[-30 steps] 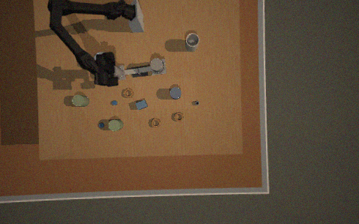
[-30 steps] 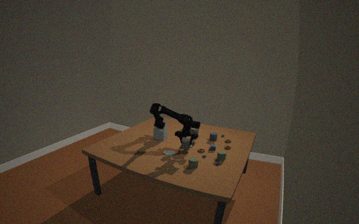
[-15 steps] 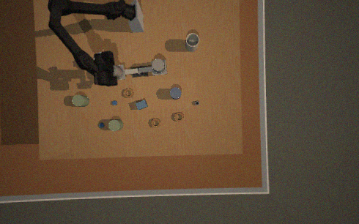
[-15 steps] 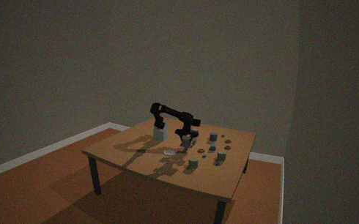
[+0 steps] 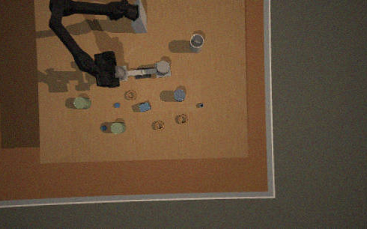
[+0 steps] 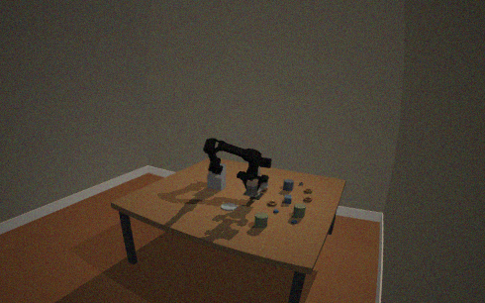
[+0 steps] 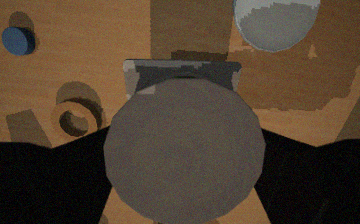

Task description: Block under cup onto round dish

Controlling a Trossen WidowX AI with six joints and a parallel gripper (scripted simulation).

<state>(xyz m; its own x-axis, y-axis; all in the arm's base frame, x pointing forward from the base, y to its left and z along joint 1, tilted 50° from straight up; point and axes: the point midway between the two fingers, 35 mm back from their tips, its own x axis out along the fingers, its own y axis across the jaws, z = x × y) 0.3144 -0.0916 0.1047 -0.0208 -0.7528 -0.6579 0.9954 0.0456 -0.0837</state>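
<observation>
Now: gripper tip 110 mm to the left of the pale round dish, 100 mm past it and 100 mm above it. From my gripper tip the other things lie so: blue block: 200 mm ahead, 130 mm to the left, 80 mm below; then grey cup: 20 mm to the right, 10 mm above.
</observation>
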